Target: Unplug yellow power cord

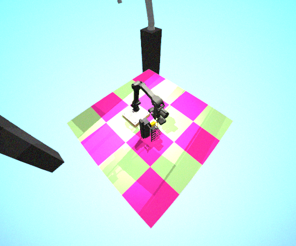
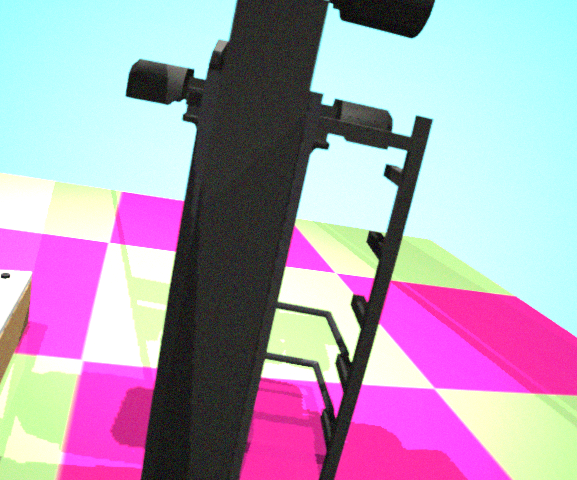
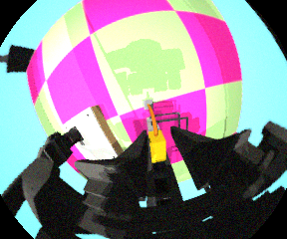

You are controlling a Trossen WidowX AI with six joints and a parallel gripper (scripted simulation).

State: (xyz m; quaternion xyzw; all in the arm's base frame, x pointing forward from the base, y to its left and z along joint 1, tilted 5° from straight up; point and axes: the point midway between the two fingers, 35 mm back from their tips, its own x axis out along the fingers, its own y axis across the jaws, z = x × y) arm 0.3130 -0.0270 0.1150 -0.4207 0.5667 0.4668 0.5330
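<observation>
Right now my gripper tip is 1 cm past the yellow plug, 6 cm to the left of it and 1 cm above it. From my gripper tip the other things lie so: black power strip 3 cm behind, 13 cm to the right, 2 cm below.
</observation>
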